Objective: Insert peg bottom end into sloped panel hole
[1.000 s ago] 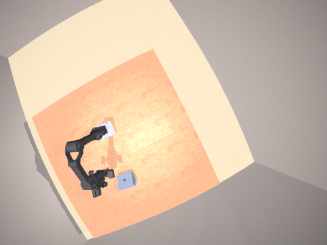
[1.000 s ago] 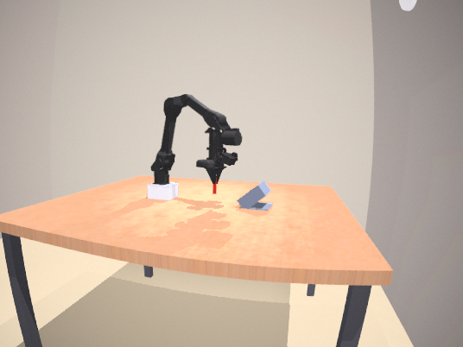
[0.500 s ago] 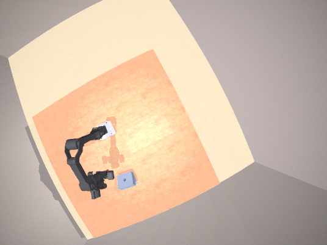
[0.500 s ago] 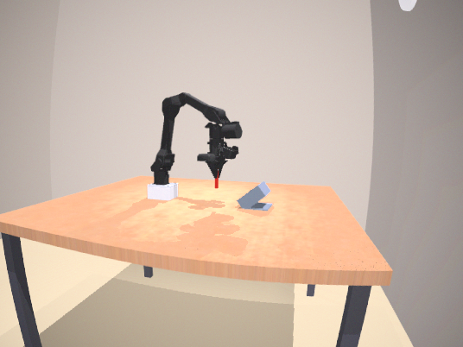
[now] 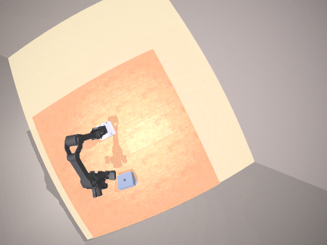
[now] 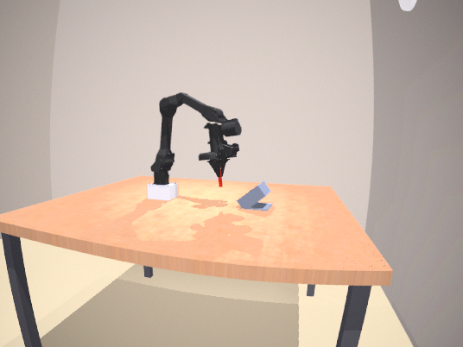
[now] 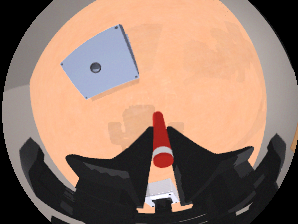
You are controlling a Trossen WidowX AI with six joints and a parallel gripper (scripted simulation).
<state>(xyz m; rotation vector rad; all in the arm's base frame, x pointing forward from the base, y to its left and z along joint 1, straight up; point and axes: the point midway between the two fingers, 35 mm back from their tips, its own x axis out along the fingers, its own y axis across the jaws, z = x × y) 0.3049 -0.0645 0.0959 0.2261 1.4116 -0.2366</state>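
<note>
The sloped panel lies 130 mm ahead of my gripper tip, 80 mm to the left of it and 80 mm below it. From my gripper tip the other things lie so: red peg: 20 mm above.
</note>
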